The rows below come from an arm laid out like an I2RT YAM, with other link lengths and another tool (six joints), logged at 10 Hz.
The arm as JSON. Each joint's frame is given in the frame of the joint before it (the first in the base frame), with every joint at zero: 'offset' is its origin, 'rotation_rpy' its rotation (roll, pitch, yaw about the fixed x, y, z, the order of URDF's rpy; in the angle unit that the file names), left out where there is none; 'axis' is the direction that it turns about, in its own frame. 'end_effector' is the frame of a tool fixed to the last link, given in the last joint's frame.
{
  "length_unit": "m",
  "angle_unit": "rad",
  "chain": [
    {
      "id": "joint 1",
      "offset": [
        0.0,
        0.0,
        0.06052
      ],
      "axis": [
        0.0,
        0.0,
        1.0
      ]
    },
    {
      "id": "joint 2",
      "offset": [
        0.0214,
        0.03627,
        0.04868
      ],
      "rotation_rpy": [
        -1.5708,
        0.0,
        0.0
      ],
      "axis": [
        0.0,
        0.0,
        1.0
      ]
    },
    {
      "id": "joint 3",
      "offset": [
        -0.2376,
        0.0,
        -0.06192
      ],
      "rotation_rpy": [
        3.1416,
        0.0,
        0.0
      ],
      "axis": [
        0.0,
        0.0,
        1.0
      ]
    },
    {
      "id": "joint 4",
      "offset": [
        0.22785,
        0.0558,
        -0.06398
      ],
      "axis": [
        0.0,
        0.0,
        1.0
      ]
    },
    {
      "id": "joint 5",
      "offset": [
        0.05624,
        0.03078,
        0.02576
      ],
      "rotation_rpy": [
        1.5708,
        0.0,
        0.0
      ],
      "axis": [
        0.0,
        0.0,
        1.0
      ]
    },
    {
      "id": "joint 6",
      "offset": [
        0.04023,
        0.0,
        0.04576
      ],
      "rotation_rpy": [
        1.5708,
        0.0,
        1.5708
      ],
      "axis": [
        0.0,
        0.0,
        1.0
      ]
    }
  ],
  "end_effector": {
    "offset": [
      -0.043,
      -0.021,
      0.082
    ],
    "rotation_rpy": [
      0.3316,
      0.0,
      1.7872
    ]
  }
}
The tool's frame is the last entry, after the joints.
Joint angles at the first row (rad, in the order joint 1, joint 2, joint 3, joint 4, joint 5, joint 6):
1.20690 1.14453 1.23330 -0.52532 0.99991 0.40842
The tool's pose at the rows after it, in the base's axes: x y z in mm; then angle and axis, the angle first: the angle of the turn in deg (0 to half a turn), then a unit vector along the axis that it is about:
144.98 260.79 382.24 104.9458 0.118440 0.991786 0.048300
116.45 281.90 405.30 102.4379 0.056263 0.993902 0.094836
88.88 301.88 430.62 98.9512 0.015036 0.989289 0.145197
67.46 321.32 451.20 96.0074 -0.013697 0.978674 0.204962
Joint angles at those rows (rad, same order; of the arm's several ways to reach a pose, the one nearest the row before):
1.30943 1.15337 1.30464 -0.50237 1.00557 0.33883
1.41467 1.18961 1.39009 -0.46256 1.00848 0.23783
1.51335 1.23584 1.46476 -0.35595 1.03017 0.10852
1.57203 1.28219 1.50747 -0.20154 1.00997 -0.01919

